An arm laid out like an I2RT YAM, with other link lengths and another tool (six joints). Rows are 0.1 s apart.
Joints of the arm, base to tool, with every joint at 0 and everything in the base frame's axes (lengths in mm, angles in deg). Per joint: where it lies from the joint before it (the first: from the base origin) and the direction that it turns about. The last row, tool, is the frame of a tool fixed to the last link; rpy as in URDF.
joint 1: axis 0 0 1 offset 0 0 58.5
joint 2: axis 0 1 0 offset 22 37.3 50.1
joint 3: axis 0 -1 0 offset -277.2 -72.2 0
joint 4: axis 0 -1 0 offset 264.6 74.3 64.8
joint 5: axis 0 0 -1 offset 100.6 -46.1 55.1
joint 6: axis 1 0 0 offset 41.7 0 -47.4
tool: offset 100 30 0 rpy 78.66 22.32 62.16
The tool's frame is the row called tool.
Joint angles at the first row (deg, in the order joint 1, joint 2, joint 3, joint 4, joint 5, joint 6):
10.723 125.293 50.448 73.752 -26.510 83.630
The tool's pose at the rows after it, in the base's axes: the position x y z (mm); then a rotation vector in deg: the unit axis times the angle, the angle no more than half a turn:
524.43 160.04 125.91 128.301 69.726 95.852
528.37 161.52 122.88 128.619 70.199 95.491
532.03 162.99 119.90 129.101 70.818 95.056
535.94 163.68 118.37 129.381 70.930 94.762
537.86 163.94 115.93 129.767 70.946 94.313
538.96 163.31 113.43 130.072 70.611 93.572
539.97 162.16 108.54 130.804 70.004 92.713
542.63 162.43 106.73 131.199 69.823 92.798
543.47 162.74 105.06 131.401 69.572 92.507
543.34 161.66 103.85 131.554 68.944 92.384
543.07 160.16 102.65 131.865 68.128 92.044
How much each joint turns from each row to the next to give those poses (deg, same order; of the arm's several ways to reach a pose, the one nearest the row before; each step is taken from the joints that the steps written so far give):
-0.022 0.860 1.126 -0.743 -0.206 0.203
0.021 0.745 1.066 -0.733 -0.231 -0.031
0.001 0.625 1.013 -0.917 -0.353 0.034
-0.012 0.516 0.976 -0.739 -0.033 0.009
0.009 0.364 0.433 -0.451 0.089 -0.004
0.003 0.136 0.085 -0.433 0.438 -0.222
0.000 0.471 0.005 -0.116 0.590 0.053
0.000 0.648 0.680 -0.008 0.027 0.362
0.087 0.241 0.156 -0.089 0.325 -0.001
-0.001 0.155 -0.188 0.372 0.447 0.090
0.001 0.001 -0.310 0.206 0.624 0.095

